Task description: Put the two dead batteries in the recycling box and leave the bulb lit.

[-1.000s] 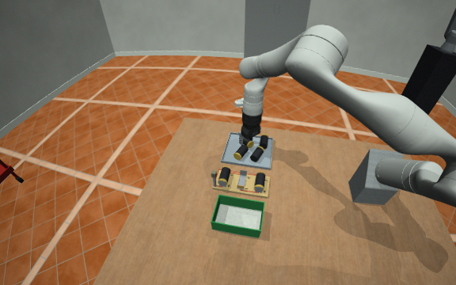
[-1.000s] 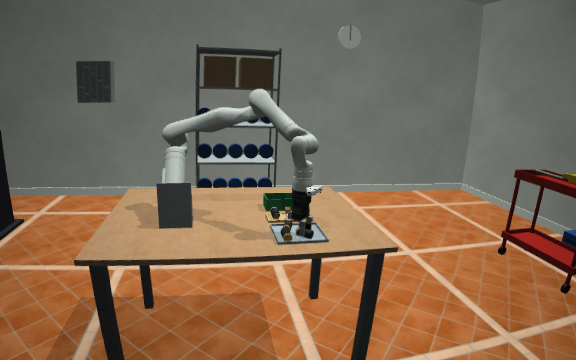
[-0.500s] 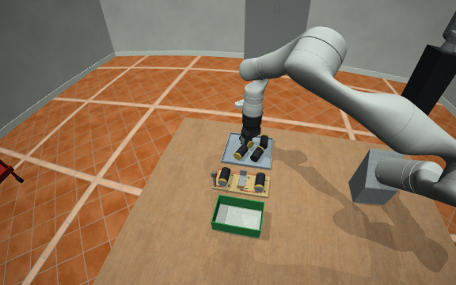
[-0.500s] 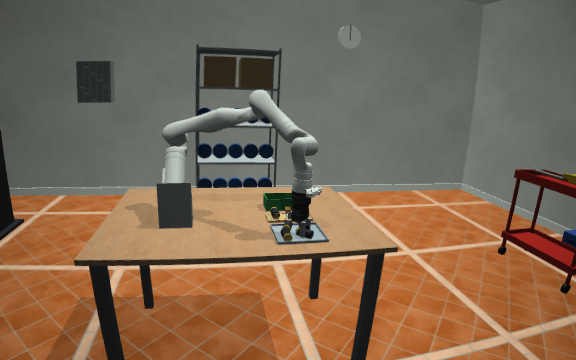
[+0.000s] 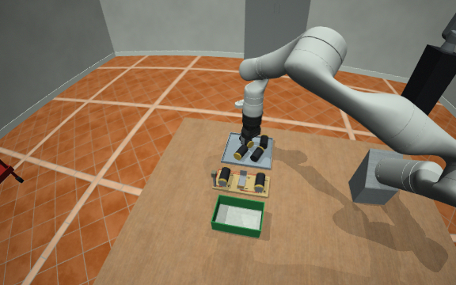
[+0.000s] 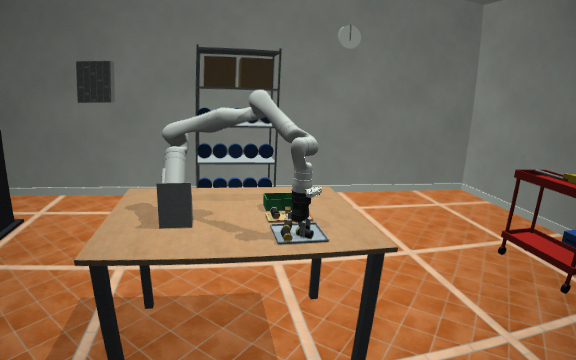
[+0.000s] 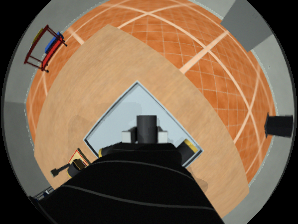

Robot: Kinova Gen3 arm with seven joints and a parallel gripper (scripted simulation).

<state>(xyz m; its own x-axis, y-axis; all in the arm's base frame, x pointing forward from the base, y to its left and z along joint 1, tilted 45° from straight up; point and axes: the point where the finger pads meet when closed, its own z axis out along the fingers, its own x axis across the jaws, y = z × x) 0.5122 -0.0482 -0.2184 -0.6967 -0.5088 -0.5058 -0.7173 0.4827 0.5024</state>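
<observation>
The grey tray is 20 mm behind my hand, 40 mm to the left of it and 20 mm below it. Round my hand: green recycling box 30 mm behind, 360 mm to the left, 10 mm below.
</observation>
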